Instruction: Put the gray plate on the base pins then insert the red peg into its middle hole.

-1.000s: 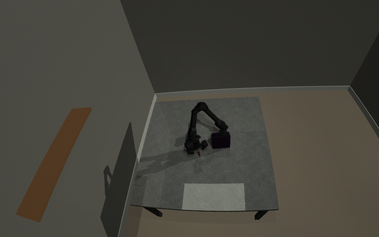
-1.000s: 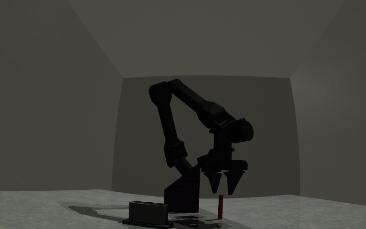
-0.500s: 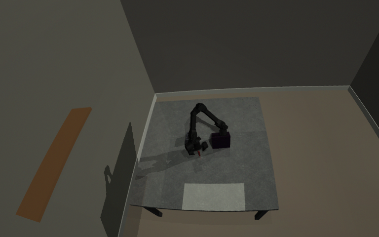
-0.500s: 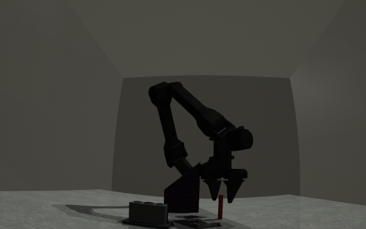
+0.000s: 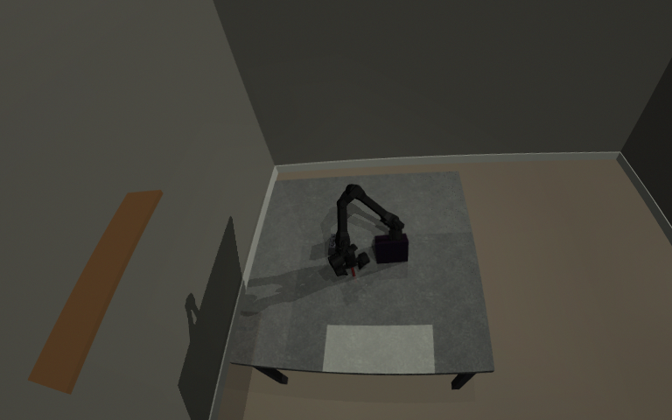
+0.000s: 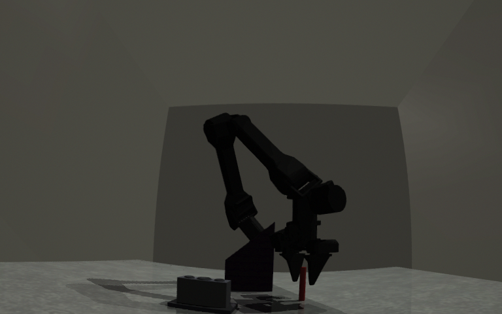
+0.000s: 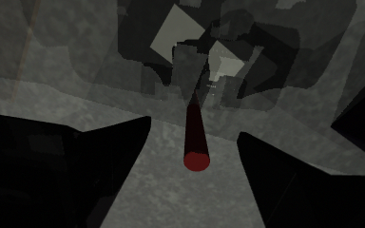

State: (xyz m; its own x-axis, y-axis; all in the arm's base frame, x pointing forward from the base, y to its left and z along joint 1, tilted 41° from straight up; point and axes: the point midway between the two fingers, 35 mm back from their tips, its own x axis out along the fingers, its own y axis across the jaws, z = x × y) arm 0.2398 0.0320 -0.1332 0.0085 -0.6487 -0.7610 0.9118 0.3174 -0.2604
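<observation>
My gripper tip is now 200 mm to the left of the gray plate and 110 mm short of it. From my gripper tip the other things lie so: red peg (right at my gripper tip); dark base (200 mm to the right, 110 mm ahead, 30 mm below).
</observation>
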